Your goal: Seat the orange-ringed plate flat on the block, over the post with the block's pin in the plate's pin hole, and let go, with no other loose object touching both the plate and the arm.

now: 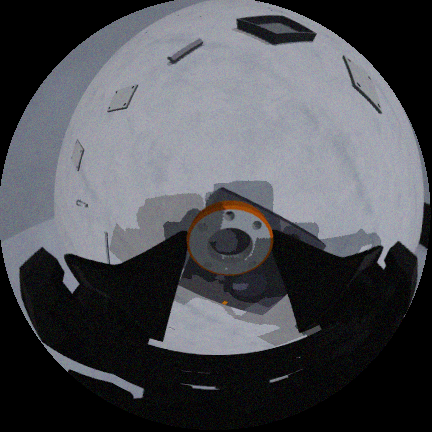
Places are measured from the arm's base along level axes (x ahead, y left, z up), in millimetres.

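Where they show: gripper, fingertip midpoint: (229,235).
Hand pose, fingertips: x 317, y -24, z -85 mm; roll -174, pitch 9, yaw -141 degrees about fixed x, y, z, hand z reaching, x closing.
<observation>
Things, the pixels of their top centre, and the offset from my fingertips. "spot": a spot on its surface instead.
- orange-ringed plate, middle of its top: (228,250) dx -3, dy +4, dz +13 mm
- dark block, surface spot: (267,303) spot: dx -105, dy +46, dz -16 mm
- small orange spot, surface spot: (225,302) spot: dx -62, dy +78, dz -15 mm
- grey bar, middle of its top: (183,45) dx +201, dy -157, dz -25 mm
- small hook-like piece, middle of its top: (78,204) dx +249, dy +179, dz -27 mm
- thin rod, middle of its top: (109,254) dx +122, dy +205, dz -34 mm
The orange-ringed plate (242,220) is a grey disc with a large central hole, several small holes and an orange rim. My gripper (229,235) is shut on it, one black finger at each side of the rim. The dark block (267,303) lies below and behind the plate, turned at an angle, with a long straight edge running to the right. A dark round shape shows through the central hole; I cannot tell whether it is the post. A small orange spot (225,302) shows near the block's lower edge. The block's pin cannot be made out, and the height gap is unclear.
A dark-walled tray (274,38) lies at the far top. A grey bar (185,51) lies left of it. Flat plates with small holes lie at upper left (123,98), left (78,155) and upper right (364,84). A small hook-like piece (82,203) and a thin rod (107,247) are at left.
</observation>
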